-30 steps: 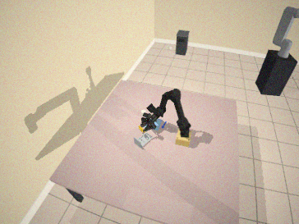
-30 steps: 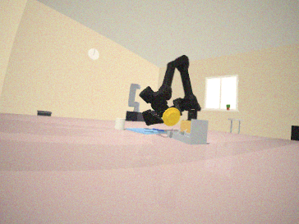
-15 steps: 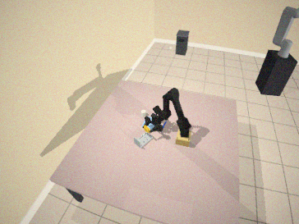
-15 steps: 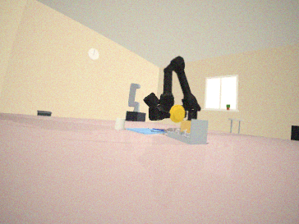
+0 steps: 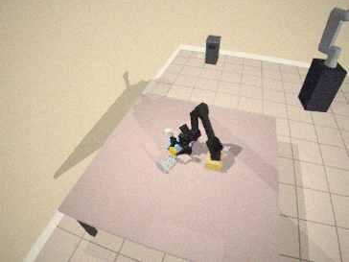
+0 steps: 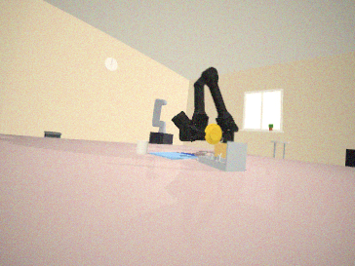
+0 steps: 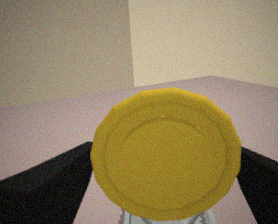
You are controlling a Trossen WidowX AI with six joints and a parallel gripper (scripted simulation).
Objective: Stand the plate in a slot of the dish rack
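The grey dish rack is 80 mm below my gripper tip, 30 mm to the left of it and 30 mm ahead of it. The rest, counted from my gripper tip: light blue mat (160 mm to the right, 100 mm below, 20 mm behind); then blue spoon (150 mm to the right, 120 mm behind, 100 mm below); then yellow plate (10 mm to the right).
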